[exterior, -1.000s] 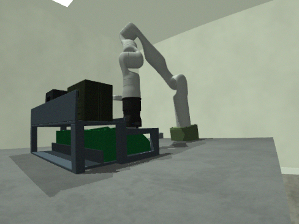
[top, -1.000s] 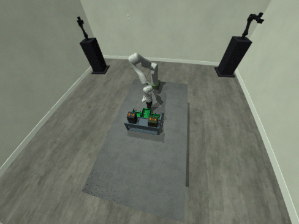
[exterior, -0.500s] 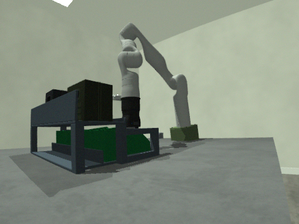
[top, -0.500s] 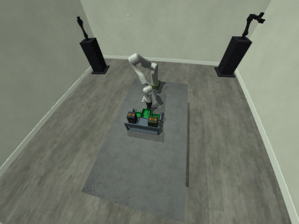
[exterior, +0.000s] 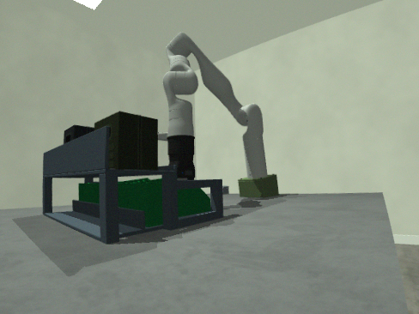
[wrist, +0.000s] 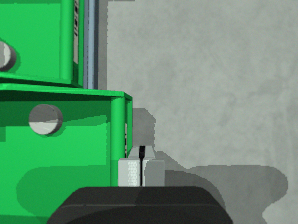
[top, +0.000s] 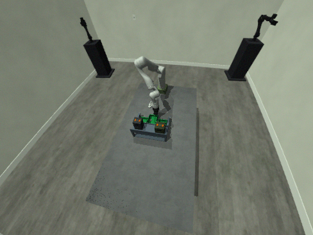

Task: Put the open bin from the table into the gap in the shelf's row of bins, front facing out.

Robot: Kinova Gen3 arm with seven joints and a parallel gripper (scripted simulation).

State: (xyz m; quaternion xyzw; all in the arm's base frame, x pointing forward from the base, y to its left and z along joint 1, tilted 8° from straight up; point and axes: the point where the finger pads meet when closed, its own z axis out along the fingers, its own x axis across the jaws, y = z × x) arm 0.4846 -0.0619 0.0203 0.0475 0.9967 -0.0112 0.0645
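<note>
The blue-grey edge strip lies 4 cm ahead of my hand and 3 cm below it.
</note>
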